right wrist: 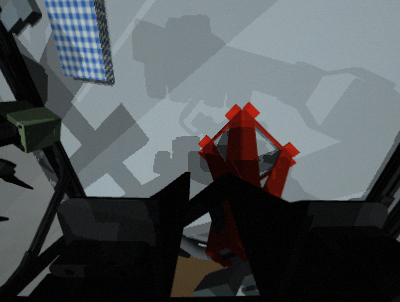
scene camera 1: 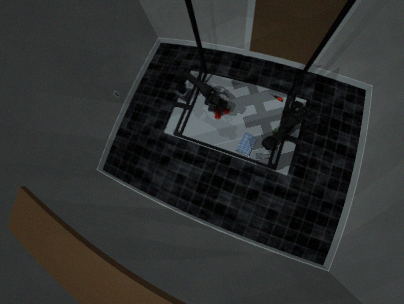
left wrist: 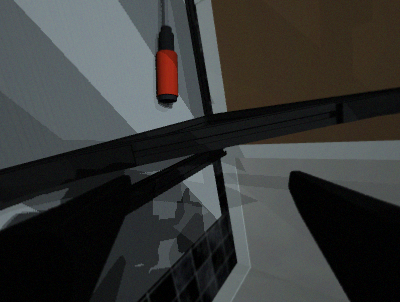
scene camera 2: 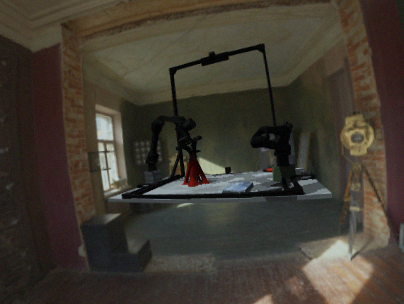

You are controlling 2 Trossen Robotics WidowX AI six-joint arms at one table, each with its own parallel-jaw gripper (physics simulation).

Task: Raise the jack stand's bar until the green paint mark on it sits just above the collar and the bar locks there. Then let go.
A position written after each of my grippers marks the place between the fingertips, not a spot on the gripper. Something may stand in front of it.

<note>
My left gripper [left wrist: 210, 180] is open, holding nothing. The table carries a blue checked pad [right wrist: 82, 41]. I also see my right gripper [right wrist: 207, 177] and a grey bar [right wrist: 240, 274].
The left wrist view does not show the blue checked pad: it is out of frame.
</note>
